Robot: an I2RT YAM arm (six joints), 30 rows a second.
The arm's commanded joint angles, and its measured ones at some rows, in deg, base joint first. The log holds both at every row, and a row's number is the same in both.
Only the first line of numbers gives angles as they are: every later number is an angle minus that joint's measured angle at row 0.
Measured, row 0:
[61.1 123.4 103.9 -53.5 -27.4 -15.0]
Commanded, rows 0 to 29:
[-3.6 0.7 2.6 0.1 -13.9 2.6]
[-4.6 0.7 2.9 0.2 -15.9 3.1]
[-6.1 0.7 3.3 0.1 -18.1 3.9]
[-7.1 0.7 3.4 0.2 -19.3 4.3]
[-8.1 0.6 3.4 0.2 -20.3 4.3]
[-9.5 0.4 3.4 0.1 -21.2 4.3]
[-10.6 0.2 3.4 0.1 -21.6 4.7]
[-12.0 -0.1 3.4 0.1 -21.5 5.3]
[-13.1 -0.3 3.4 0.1 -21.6 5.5]
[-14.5 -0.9 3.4 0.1 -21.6 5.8]
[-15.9 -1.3 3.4 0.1 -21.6 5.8]
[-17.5 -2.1 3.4 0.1 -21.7 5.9]
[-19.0 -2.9 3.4 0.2 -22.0 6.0]
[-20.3 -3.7 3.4 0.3 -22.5 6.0]
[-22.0 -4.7 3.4 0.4 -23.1 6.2]
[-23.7 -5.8 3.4 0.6 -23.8 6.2]
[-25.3 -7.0 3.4 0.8 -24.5 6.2]
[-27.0 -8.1 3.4 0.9 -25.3 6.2]
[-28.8 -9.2 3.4 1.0 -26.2 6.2]
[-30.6 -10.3 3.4 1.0 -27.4 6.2]
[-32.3 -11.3 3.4 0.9 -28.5 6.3]
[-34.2 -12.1 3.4 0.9 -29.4 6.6]
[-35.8 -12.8 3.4 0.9 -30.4 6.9]
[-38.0 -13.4 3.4 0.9 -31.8 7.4]
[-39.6 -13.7 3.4 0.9 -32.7 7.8]
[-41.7 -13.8 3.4 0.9 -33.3 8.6]
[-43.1 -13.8 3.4 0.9 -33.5 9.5]
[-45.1 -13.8 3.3 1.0 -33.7 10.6]
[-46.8 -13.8 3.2 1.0 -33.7 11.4]
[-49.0 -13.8 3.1 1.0 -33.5 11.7]
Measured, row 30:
[-45.1 -13.9 2.7 1.1 -30.4 8.6]
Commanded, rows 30 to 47:
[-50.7 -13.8 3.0 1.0 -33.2 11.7]
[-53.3 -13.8 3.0 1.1 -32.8 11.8]
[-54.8 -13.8 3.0 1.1 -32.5 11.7]
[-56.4 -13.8 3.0 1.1 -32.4 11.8]
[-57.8 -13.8 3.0 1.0 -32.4 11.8]
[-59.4 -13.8 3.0 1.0 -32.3 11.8]
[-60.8 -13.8 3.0 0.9 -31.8 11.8]
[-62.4 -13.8 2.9 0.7 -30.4 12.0]
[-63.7 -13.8 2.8 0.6 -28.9 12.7]
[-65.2 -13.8 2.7 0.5 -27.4 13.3]
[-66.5 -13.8 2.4 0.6 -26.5 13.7]
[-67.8 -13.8 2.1 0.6 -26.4 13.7]
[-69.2 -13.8 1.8 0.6 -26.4 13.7]
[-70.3 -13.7 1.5 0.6 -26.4 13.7]
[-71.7 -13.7 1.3 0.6 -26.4 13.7]
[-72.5 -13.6 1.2 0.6 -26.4 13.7]
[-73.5 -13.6 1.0 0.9 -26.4 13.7]
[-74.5 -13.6 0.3 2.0 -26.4 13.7]
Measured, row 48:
[-72.1 -13.7 1.7 0.9 -26.5 13.0]
